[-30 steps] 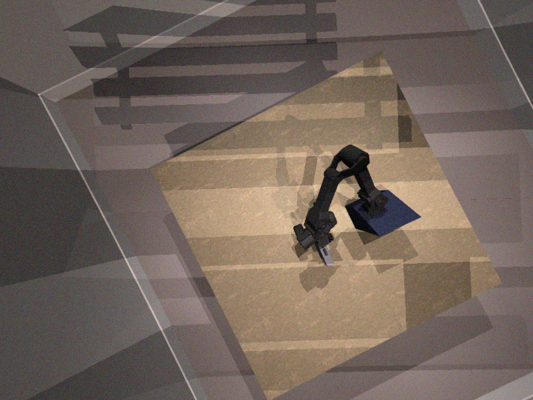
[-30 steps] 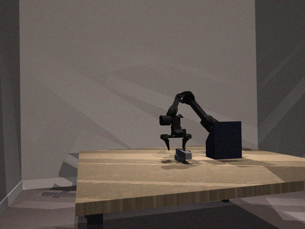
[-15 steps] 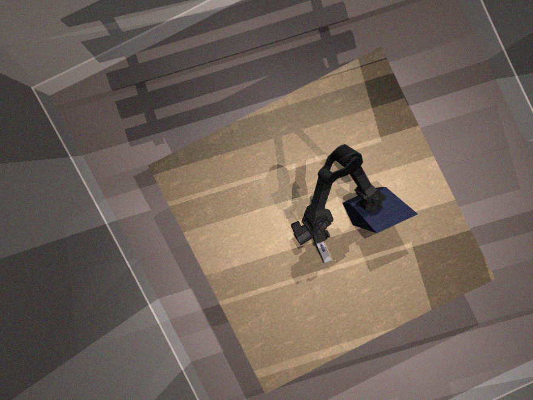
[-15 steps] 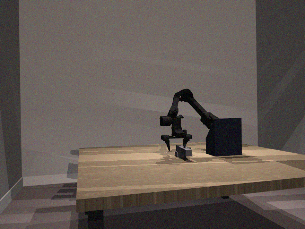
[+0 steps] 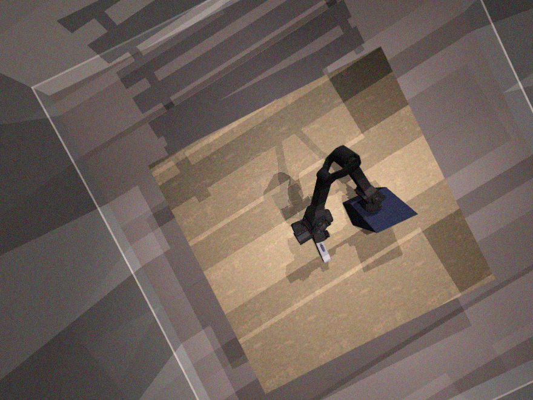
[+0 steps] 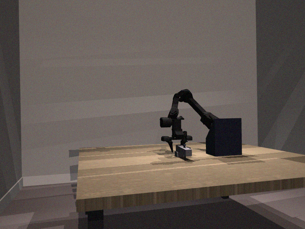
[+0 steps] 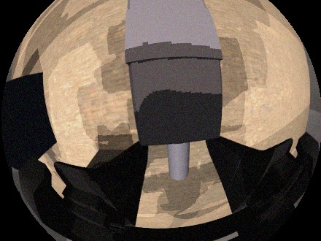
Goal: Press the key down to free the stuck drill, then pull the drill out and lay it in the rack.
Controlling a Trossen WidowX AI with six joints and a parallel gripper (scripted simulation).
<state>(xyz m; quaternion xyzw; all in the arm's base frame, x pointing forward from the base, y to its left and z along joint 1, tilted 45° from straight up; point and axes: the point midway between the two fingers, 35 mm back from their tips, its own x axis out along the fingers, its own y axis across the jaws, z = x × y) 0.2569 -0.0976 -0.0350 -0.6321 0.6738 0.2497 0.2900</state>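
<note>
My gripper tip is now 5 cm to the right of the drill and 3 cm below it. Round my gripper tip: thin dark stub (14 cm to the left, 3 cm above, 1 cm ahead); then small grey rack (8 cm behind, 5 cm to the right); then light grey block (11 cm to the left, 2 cm above).
</note>
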